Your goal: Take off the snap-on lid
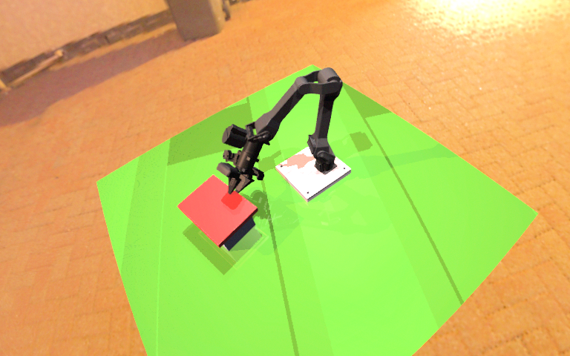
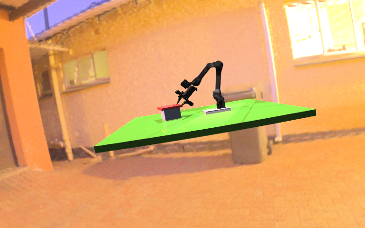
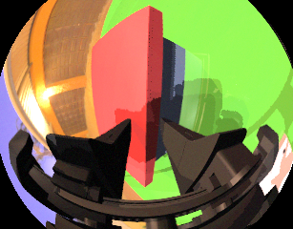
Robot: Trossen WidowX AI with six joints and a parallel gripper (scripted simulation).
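Now: the red lid 7 cm ahead of my gripper tip and 1 cm to the left of it. Round my gripper tip: storage box 7 cm ahead, 1 cm to the left, 4 cm below.
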